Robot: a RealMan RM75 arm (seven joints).
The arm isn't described. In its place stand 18 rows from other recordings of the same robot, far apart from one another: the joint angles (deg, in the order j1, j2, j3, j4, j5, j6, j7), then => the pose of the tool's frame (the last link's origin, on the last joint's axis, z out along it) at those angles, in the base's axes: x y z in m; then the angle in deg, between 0 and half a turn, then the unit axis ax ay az.
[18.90, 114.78, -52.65, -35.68, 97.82, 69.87, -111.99] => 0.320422 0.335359 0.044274 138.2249 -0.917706 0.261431 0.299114
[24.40, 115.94, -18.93, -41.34, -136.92, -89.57, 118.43] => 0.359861 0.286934 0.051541 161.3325 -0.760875 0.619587 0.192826
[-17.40, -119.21, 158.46, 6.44, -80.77, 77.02, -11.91] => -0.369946 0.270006 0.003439 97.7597 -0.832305 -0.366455 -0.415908
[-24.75, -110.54, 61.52, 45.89, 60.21, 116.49, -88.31] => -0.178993 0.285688 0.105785 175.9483 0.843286 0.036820 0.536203
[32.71, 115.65, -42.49, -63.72, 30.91, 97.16, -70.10] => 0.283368 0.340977 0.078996 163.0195 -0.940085 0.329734 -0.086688
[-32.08, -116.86, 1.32, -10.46, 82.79, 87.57, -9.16] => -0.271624 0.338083 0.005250 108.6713 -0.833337 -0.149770 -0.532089
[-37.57, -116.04, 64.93, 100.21, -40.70, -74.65, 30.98] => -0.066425 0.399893 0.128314 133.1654 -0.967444 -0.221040 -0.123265
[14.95, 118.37, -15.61, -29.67, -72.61, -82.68, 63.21] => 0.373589 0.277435 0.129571 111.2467 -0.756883 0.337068 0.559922
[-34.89, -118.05, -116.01, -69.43, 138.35, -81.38, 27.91] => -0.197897 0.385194 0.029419 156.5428 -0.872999 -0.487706 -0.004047
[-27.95, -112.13, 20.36, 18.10, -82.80, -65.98, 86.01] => -0.360242 0.356333 0.062761 139.0749 -0.703531 -0.568284 -0.426729
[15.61, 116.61, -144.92, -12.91, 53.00, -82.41, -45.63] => 0.330813 0.269786 -0.005683 92.4785 -0.972590 -0.221930 0.069399
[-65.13, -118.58, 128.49, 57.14, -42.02, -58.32, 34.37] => -0.054266 0.350272 -0.153202 165.1346 -0.956833 0.133631 0.258095
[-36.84, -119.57, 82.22, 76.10, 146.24, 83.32, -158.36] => -0.155353 0.366968 -0.015613 157.4782 -0.914203 -0.386414 0.122133
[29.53, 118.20, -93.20, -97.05, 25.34, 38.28, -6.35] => 0.042413 0.400817 0.050597 126.4201 -0.937875 0.237941 0.252535
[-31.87, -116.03, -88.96, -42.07, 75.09, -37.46, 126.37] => -0.211690 0.405324 -0.050716 140.1693 -0.994807 0.029495 -0.097411
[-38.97, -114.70, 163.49, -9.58, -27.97, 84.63, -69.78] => -0.274047 0.336645 -0.026360 162.2668 -0.876687 -0.335823 -0.344447
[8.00, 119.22, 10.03, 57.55, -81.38, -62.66, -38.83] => 0.245175 0.199391 -0.136891 113.9856 -0.853240 0.453574 0.257393
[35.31, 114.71, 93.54, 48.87, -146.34, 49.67, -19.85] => 0.272220 0.403230 -0.024381 141.1611 -0.871443 0.477727 -0.111191
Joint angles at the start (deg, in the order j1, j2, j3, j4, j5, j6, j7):
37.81, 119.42, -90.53, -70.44, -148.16, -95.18, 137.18
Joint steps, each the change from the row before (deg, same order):
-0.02, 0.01, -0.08, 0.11, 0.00, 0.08, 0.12
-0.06, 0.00, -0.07, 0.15, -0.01, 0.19, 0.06
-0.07, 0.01, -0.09, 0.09, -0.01, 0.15, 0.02
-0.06, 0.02, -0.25, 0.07, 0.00, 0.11, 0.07
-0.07, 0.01, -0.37, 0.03, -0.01, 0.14, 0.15
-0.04, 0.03, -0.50, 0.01, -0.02, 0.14, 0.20
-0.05, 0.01, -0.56, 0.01, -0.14, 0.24, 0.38
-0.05, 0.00, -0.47, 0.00, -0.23, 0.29, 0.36
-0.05, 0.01, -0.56, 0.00, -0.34, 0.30, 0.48
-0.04, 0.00, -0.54, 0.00, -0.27, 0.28, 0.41
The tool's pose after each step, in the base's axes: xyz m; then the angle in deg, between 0 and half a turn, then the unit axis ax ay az. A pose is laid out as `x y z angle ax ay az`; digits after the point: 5 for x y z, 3 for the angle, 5 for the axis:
0.18273 0.32373 -0.04152 175.295 -0.93460 0.20876 -0.28801
0.18348 0.32369 -0.04196 175.248 -0.93433 0.20985 -0.28808
0.18407 0.32352 -0.04241 175.230 -0.93419 0.21028 -0.28821
0.18447 0.32299 -0.04323 175.291 -0.93395 0.21003 -0.28918
0.18480 0.32235 -0.04420 175.320 -0.93363 0.20950 -0.29060
0.18481 0.32153 -0.04554 175.375 -0.93330 0.20820 -0.29258
0.18511 0.32098 -0.04681 175.242 -0.93255 0.20779 -0.29526
0.18555 0.32083 -0.04772 174.975 -0.93180 0.20750 -0.29783
0.18614 0.32062 -0.04876 174.641 -0.93065 0.20744 -0.30144
0.18659 0.32039 -0.04976 174.365 -0.92973 0.20694 -0.30459

